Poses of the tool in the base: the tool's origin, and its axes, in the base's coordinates. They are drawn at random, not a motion.
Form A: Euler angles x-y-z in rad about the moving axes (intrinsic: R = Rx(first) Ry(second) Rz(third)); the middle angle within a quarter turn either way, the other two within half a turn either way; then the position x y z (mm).
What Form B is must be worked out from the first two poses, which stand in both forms.
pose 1, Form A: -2.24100 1.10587 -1.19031 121.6 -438.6 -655.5
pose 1, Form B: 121.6 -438.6 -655.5 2.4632 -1.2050 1.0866
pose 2, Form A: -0.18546 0.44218 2.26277 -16.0 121.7 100.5
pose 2, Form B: -16.0 121.7 100.5 0.4612 -0.1267 2.1912
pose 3, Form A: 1.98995 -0.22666 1.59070 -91.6 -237.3 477.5
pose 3, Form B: -91.6 -237.3 477.5 2.9589 -1.1557 -1.6189
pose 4, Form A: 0.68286 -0.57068 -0.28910 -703.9 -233.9 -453.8
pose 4, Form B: -703.9 -233.9 -453.8 0.8372 -0.2236 -0.5967
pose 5, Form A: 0.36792 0.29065 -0.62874 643.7 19.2 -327.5
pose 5, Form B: 643.7 19.2 -327.5 0.1484 0.4421 -0.5409
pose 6, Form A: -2.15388 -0.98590 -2.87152 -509.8 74.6 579.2
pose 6, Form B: -509.8 74.6 579.2 1.9901 -0.7277 -2.3640
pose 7, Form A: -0.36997 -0.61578 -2.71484 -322.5 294.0 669.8
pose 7, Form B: -322.5 294.0 669.8 0.6275 0.3475 -2.4822
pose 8, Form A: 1.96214 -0.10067 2.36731 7.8 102.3 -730.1
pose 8, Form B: 7.8 102.3 -730.1 -2.1101 -0.7393 -2.8671
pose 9, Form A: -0.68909 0.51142 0.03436 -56.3 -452.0 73.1
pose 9, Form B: -56.3 -452.0 73.1 -0.7464 0.4108 -0.3155
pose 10, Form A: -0.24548 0.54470 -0.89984 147.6 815.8 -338.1
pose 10, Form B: 147.6 815.8 -338.1 -0.5810 0.1225 -1.0054
